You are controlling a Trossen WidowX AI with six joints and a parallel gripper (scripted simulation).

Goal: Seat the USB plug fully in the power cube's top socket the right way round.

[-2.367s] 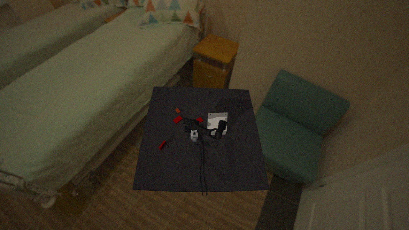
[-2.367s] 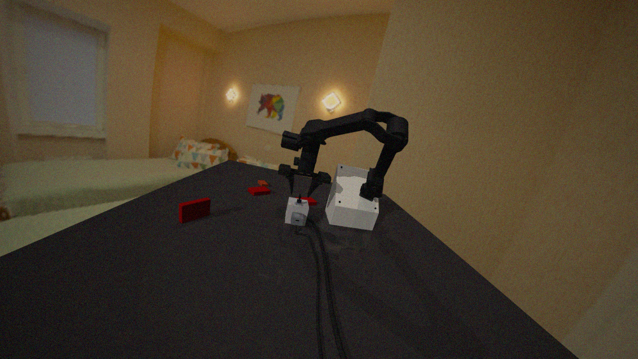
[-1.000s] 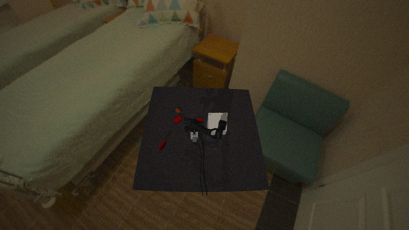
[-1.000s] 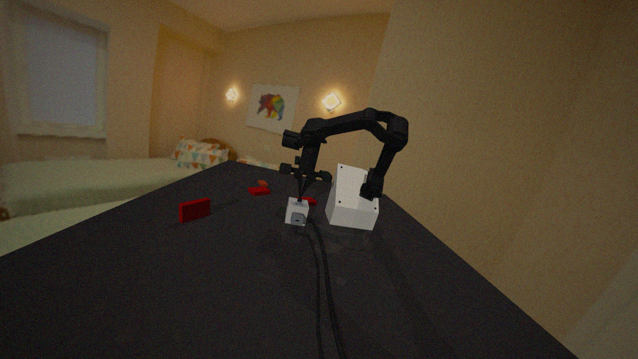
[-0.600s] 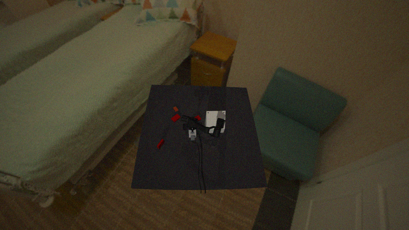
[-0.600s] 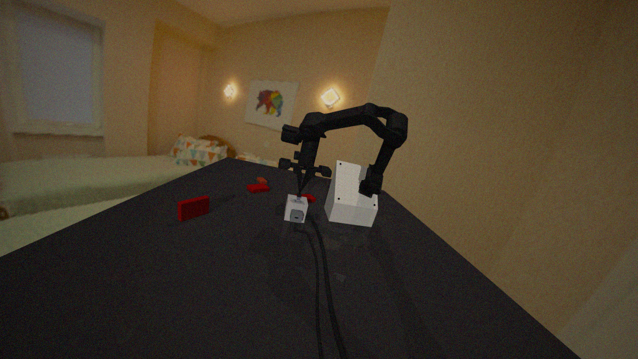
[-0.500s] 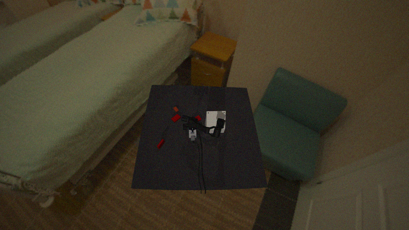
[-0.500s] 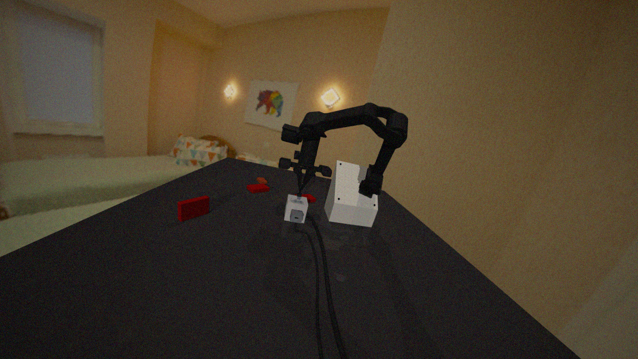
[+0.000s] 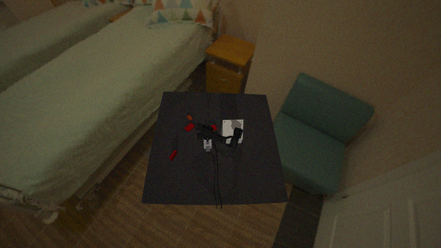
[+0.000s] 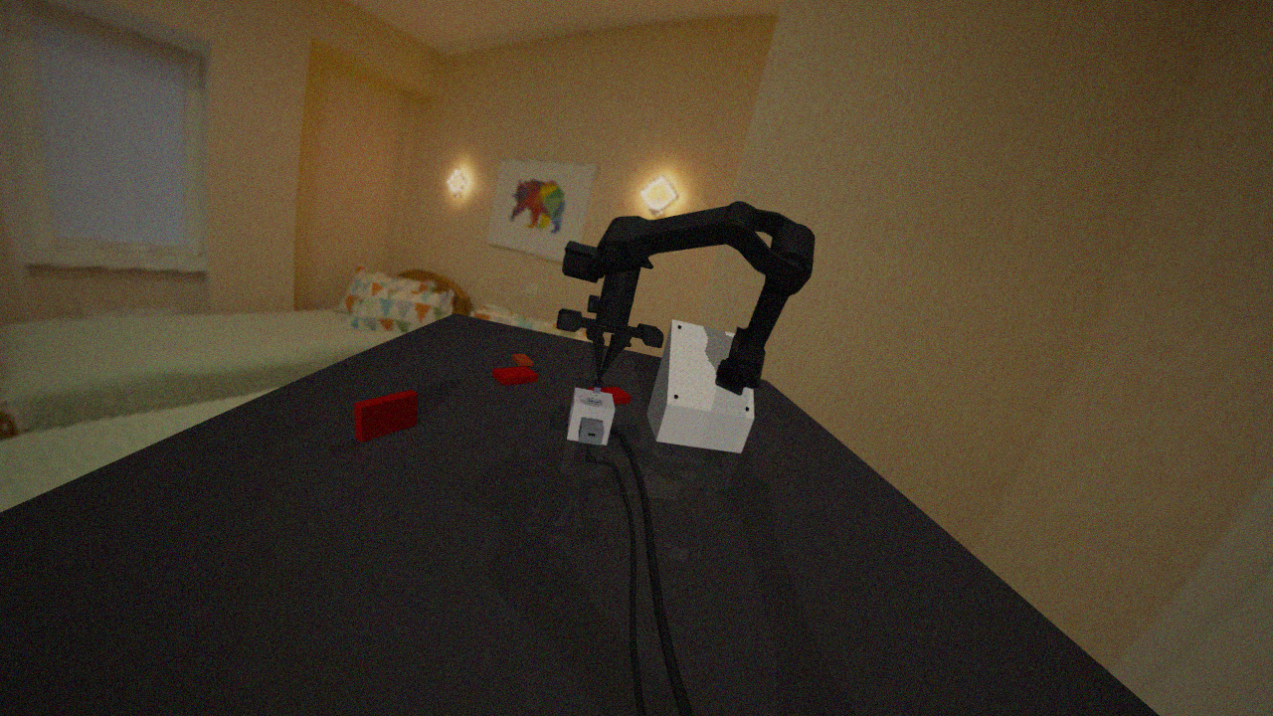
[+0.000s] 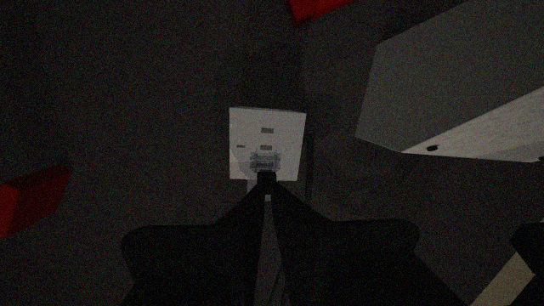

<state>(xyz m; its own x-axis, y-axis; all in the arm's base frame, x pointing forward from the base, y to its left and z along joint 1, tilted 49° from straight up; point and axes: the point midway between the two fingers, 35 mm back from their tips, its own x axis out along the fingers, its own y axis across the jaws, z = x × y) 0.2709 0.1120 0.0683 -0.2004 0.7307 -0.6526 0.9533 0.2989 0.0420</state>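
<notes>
The black USB plug is 2 cm below my gripper tip.
</notes>
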